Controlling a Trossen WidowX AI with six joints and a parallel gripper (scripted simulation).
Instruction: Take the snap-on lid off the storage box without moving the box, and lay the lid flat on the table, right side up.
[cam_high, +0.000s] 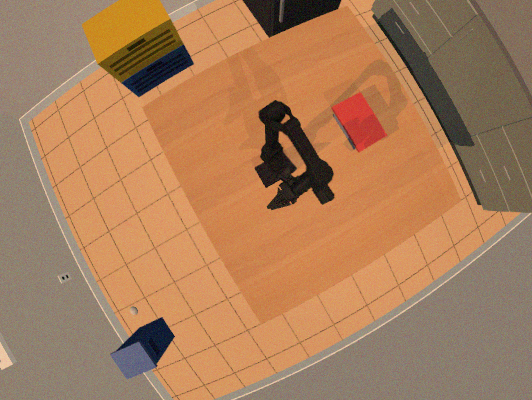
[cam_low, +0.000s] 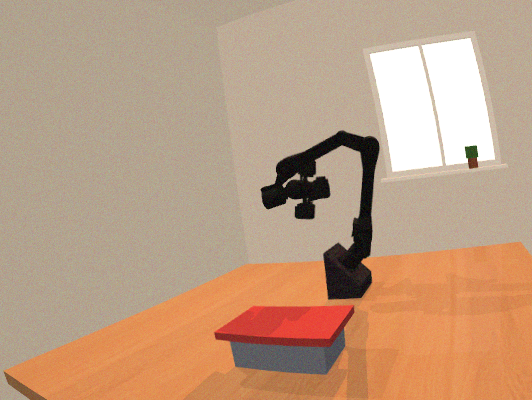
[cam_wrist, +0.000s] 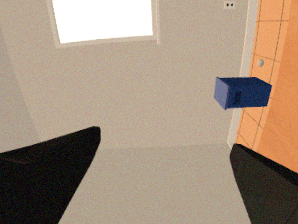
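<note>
My gripper tip is now 570 mm short of the red lid, 170 mm to the right of it and 240 mm above it. From my gripper tip the other things lie so: grey-blue storage box (570 mm ahead, 170 mm to the left, 280 mm below).
</note>
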